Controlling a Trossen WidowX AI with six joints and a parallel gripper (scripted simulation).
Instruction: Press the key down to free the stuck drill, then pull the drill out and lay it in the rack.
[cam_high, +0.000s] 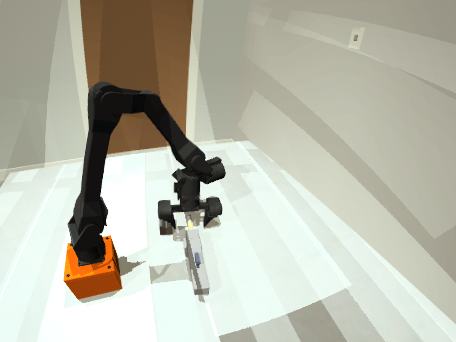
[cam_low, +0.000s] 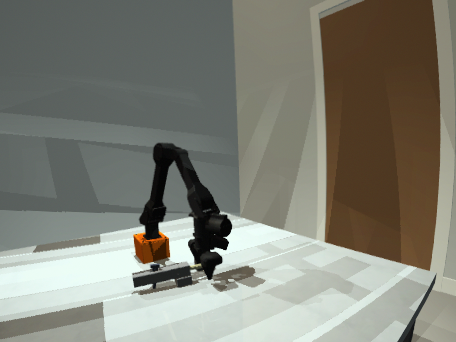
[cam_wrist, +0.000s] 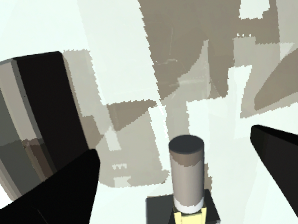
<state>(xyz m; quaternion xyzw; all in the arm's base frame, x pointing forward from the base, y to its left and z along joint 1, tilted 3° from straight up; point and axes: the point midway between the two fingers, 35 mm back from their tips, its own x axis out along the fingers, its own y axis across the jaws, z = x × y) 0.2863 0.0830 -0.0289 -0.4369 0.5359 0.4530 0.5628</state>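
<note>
My gripper tip is now 4 cm to the left of the drill, 3 cm below it and 1 cm past it. Also, from my gripper tip: grey rack (7 cm behind, 4 cm to the left); then housing block (14 cm to the right, 3 cm behind, 2 cm above); then blue key (16 cm to the right, 4 cm behind, 4 cm above).
</note>
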